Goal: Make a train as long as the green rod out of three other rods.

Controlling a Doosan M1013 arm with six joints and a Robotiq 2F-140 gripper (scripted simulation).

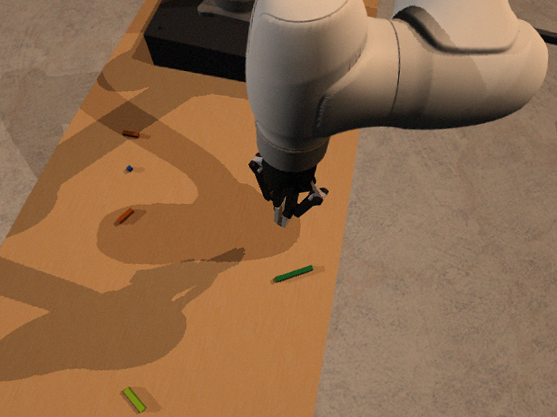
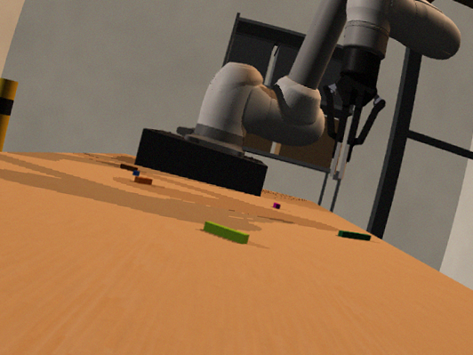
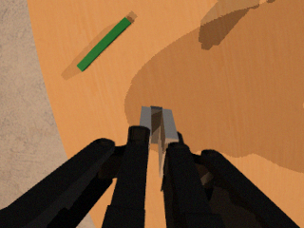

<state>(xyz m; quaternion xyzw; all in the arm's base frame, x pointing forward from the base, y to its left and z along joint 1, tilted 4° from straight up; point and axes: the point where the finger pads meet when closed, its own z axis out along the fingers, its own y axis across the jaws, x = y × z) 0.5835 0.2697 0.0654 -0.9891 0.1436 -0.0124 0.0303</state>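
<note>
My gripper is now 30 mm above the grey rod. Also, from my hand: green rod: 70 mm ahead, 50 mm to the left, 120 mm below; magenta rod: 160 mm behind, 80 mm to the right, 120 mm below; blue rod: 60 mm behind, 380 mm to the right, 120 mm below.
</note>
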